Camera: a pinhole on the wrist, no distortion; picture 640 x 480 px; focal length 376.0 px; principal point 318.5 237.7 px. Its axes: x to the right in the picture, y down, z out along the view. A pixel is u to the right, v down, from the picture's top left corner.
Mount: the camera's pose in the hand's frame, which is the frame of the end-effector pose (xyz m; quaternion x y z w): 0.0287 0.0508 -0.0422 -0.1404 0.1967 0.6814 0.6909
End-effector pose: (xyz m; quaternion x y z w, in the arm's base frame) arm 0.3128 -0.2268 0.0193 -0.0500 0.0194 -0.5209 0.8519
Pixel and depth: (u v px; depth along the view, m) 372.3 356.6 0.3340
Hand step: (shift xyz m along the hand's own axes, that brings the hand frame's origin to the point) -0.0500 0.2509 0.2385
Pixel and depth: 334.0 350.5 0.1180
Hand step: 0.0029 0.1108 0.0624
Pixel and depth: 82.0 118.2 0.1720
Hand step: 0.0977 0.0326 0.1558
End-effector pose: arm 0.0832 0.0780 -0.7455 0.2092 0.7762 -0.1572 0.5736
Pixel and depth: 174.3 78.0 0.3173
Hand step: 0.1893 0.0852 0.2844
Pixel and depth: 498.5 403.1 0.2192
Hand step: -0.0504 0.2482 0.1099
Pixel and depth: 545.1 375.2 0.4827
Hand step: -0.1101 0.5373 0.2625
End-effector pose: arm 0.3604 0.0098 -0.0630 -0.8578 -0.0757 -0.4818 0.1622
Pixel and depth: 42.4 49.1 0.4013
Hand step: 0.2634 -0.0314 0.4338
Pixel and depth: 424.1 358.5 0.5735
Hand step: -0.1098 0.4644 0.4034
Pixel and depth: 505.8 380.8 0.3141
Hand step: -0.0661 0.3384 0.1716
